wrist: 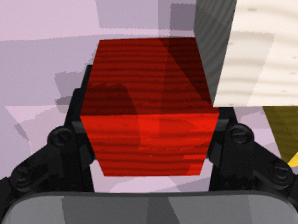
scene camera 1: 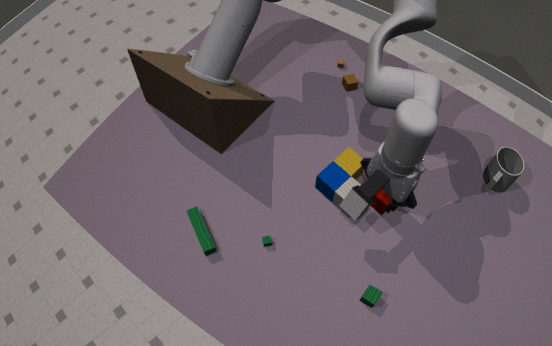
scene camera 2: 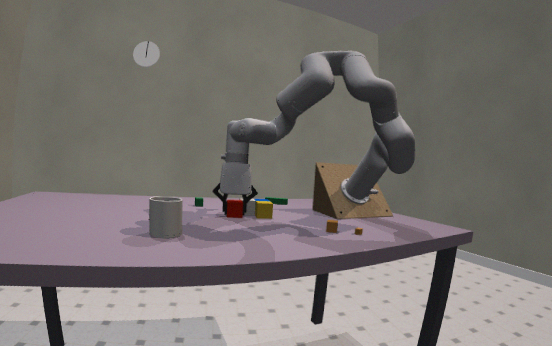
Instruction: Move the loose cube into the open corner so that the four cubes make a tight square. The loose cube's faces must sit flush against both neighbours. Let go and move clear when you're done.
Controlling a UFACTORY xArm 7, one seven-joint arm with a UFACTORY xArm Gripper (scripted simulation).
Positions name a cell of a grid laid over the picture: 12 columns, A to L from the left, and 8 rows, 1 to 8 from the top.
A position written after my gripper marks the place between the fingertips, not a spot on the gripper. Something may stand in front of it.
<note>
In view: my gripper (scene camera 1: I5).
My gripper also shows in the wrist view (wrist: G3) and in scene camera 2 (scene camera 2: F5).
</note>
